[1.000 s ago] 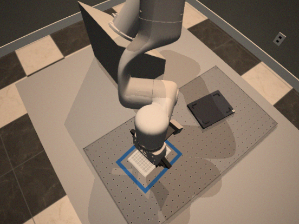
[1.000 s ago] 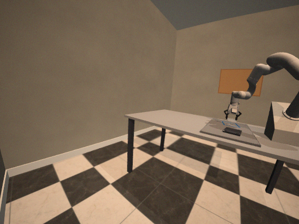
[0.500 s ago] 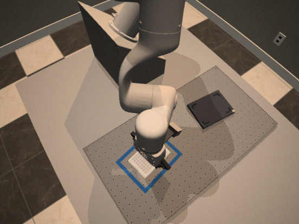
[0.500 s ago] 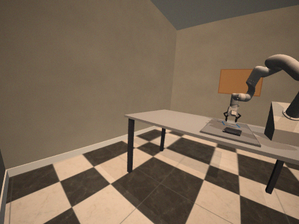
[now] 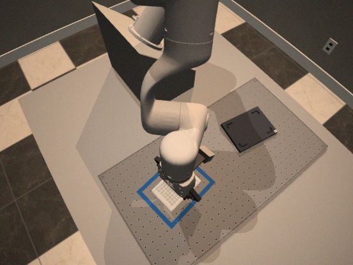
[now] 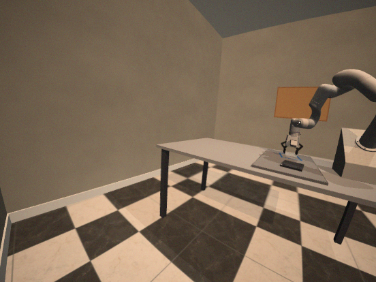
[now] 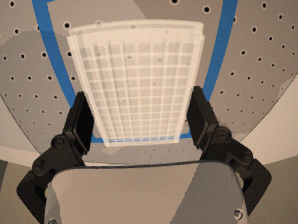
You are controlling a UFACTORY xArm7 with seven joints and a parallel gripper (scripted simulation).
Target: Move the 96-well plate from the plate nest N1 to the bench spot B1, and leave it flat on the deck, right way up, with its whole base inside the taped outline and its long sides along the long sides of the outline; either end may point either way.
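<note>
My hand is 1 cm above the white 96-well plate. From my hand the other things lie so: plate nest: 33 cm to the left, 2 cm below.
</note>
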